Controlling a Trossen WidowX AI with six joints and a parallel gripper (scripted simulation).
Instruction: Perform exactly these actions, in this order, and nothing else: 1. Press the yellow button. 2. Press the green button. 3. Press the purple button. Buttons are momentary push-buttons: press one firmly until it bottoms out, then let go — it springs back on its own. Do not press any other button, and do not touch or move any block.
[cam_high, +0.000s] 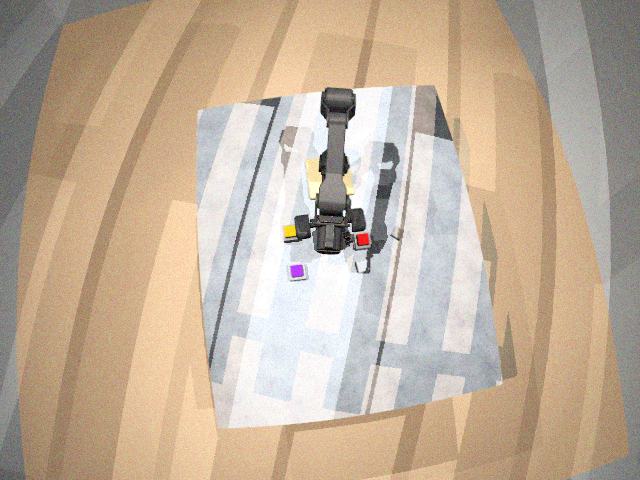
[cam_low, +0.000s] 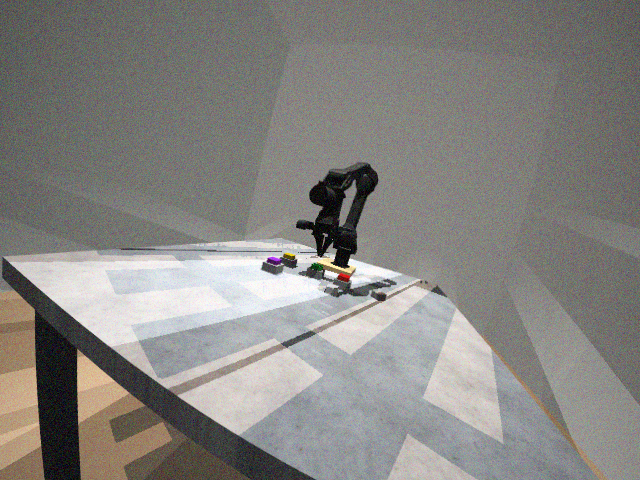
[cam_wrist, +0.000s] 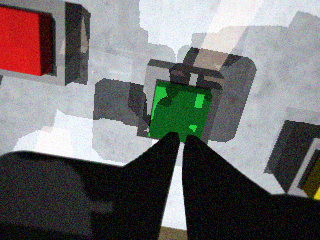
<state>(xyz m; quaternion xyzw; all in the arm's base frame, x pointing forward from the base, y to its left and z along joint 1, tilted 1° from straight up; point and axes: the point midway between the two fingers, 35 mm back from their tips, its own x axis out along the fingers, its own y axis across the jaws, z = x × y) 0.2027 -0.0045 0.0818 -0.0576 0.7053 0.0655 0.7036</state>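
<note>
My gripper tip is 30 mm above the green button. The rest, counted from my gripper tip: yellow button 120 mm to the right, 30 mm below, 10 mm behind; then red button 100 mm to the left, 30 mm below, 10 mm ahead; then purple button 110 mm ahead, 90 mm to the right, 30 mm below.
</note>
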